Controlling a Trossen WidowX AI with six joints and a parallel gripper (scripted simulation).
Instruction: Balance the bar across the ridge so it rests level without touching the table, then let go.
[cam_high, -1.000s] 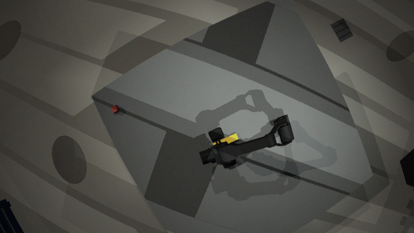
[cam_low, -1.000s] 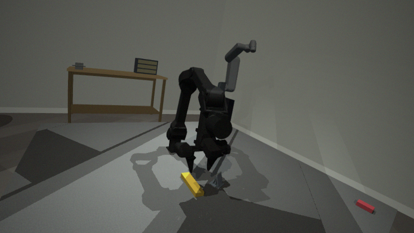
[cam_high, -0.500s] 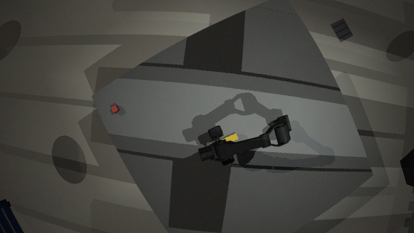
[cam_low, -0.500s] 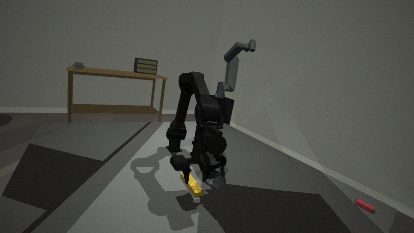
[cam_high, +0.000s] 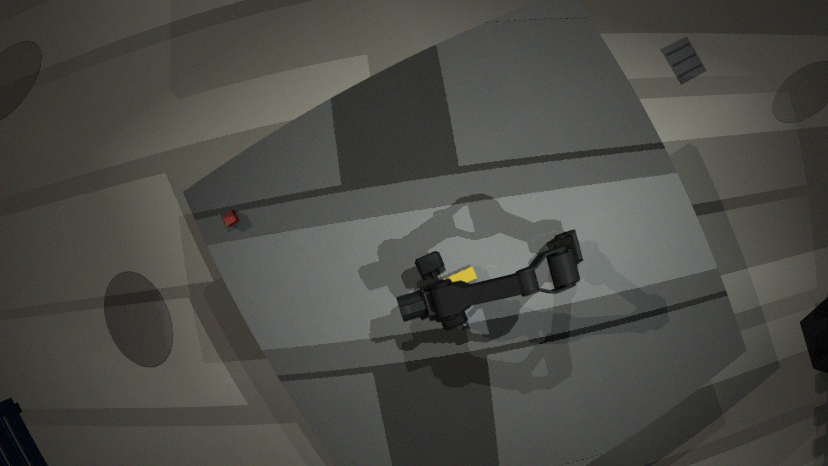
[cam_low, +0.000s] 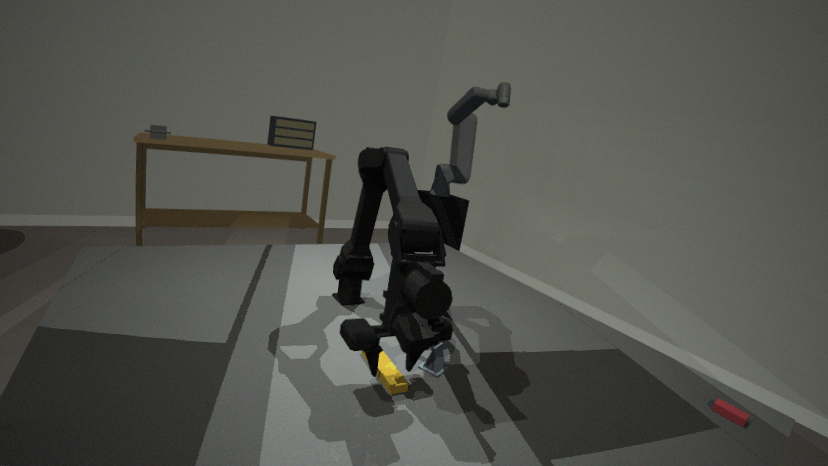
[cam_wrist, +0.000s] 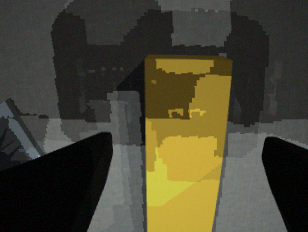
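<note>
The yellow bar is 3 cm behind my gripper tip and 1 cm below it. The rest, counted from my gripper tip: red block 43 cm to the right, 40 cm ahead.
</note>
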